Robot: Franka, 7 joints.
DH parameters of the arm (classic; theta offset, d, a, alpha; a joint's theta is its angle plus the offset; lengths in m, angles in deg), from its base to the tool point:
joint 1: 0 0.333 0 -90
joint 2: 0 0 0 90
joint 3: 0 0.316 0.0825 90
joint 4: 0 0 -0.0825 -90
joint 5: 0 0.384 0 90
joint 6: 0 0 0.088 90
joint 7: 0 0.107 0 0
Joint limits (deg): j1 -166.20..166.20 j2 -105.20..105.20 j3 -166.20..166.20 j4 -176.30..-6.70 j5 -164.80..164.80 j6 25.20..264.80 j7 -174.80..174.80
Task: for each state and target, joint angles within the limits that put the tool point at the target. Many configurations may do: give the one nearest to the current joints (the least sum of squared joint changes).
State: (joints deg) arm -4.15 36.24 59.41 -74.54 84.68 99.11 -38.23
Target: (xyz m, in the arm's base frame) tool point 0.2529 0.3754 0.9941
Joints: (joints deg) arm -5.37 14.61 69.18 -48.46 89.39 93.65 -38.23
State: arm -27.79 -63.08 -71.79 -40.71 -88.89 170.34 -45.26
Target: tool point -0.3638 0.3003 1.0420
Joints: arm -57.53 -41.65 -58.16 -22.01 -83.16 156.84 -45.26
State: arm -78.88 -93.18 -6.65 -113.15 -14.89 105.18 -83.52
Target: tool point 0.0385 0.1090 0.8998
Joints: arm -82.22 -84.88 7.15 -110.33 -13.33 109.11 -83.52
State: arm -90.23 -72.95 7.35 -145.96 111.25 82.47 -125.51
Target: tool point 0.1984 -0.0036 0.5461
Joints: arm -70.67 -92.83 13.20 -171.46 98.88 63.69 -125.51
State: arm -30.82 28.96 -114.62 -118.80 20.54 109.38 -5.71
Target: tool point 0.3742 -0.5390 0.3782
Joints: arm 2.92 47.73 -72.83 -96.51 25.77 114.95 -5.71
